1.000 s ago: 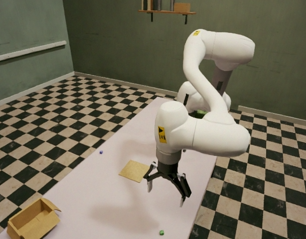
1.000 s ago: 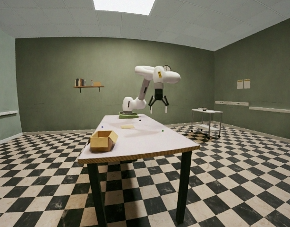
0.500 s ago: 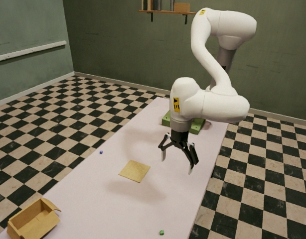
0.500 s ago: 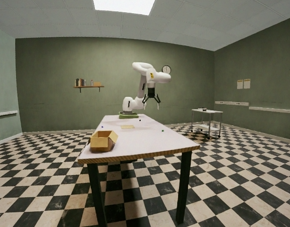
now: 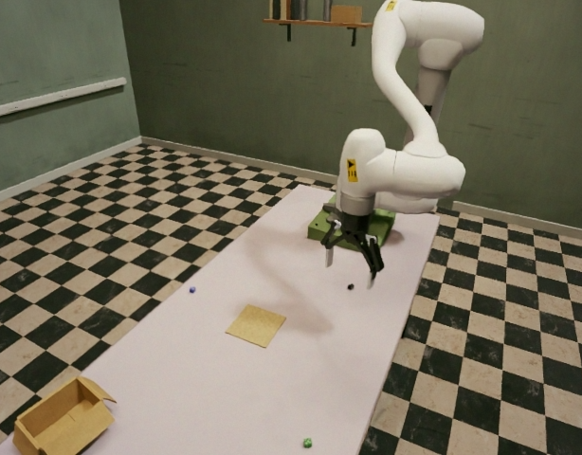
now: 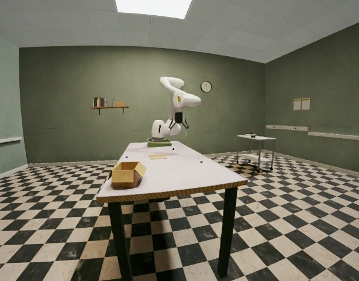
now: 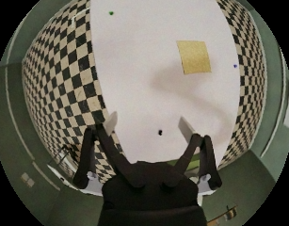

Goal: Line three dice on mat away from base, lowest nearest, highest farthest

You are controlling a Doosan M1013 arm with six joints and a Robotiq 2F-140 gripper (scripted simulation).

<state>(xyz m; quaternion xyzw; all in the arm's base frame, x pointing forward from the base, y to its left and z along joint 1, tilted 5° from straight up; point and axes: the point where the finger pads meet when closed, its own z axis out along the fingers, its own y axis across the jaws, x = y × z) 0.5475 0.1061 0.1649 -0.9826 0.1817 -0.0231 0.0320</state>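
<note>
My gripper is now 170 mm above the black die, 160 mm past it and 10 mm to the left of it. The rest, counted from my hand: green die: 430 mm ahead, 170 mm below, 30 mm to the left; blue die: 510 mm to the right, 170 mm below, 70 mm ahead; yellow mat: 240 mm to the right, 180 mm below, 130 mm ahead.
</note>
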